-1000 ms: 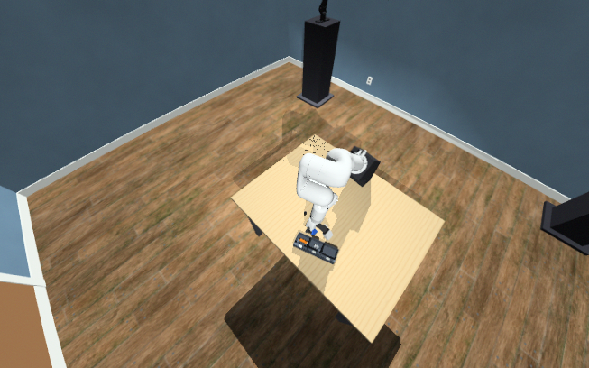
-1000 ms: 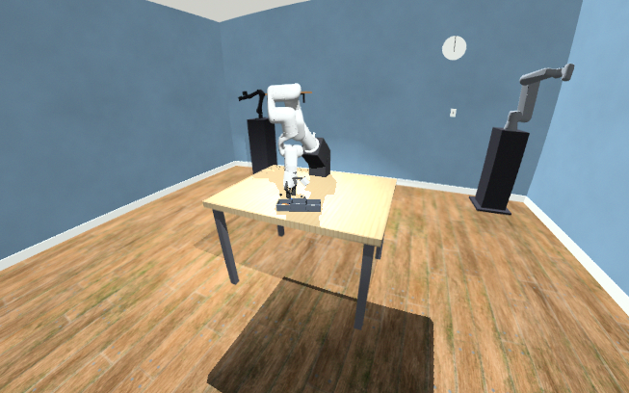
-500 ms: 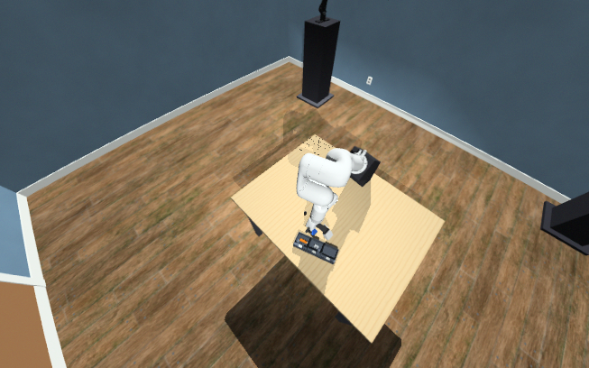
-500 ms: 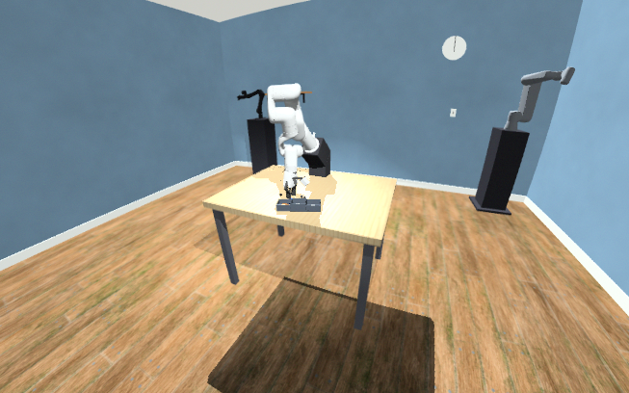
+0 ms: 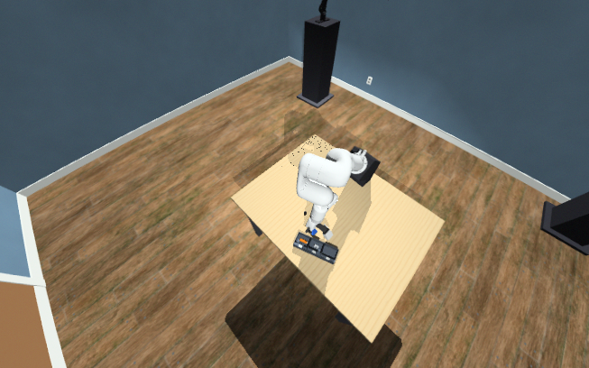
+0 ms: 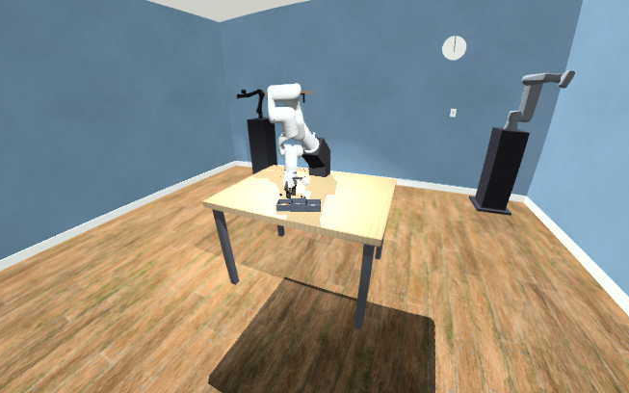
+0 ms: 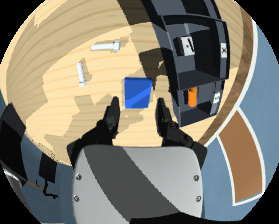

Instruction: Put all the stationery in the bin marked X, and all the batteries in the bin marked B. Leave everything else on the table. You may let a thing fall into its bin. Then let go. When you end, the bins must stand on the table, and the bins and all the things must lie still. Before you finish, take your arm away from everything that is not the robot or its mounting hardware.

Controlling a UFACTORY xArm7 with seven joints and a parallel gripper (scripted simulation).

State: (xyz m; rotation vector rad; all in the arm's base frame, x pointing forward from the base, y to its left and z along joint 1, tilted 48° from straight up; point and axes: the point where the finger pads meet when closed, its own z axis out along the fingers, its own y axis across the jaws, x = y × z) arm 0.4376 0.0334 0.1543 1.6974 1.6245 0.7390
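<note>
The blue block lies 4 cm below my hand. The rest, counted from my hand: dark double bin 7 cm ahead, 8 cm to the left, 2 cm below; then pencil sharpener 6 cm ahead, 8 cm to the left, 3 cm below; then orange battery 9 cm ahead, 1 cm to the left, 3 cm below.
</note>
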